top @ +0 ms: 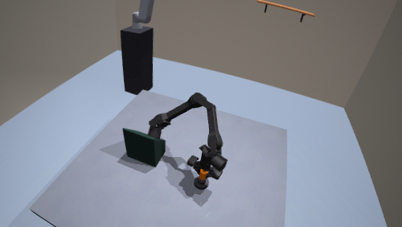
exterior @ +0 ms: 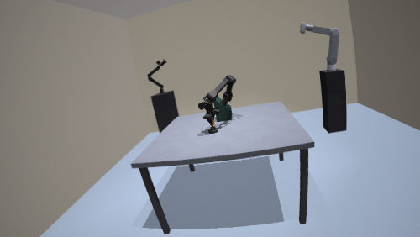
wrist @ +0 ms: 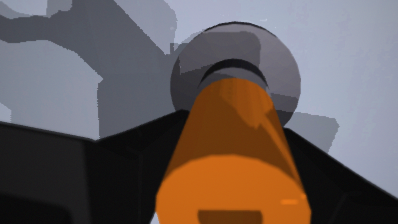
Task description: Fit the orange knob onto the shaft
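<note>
My gripper tip is now 20 mm below the orange knob. From my gripper tip the other things lie so: pedestal: 40 mm below.
</note>
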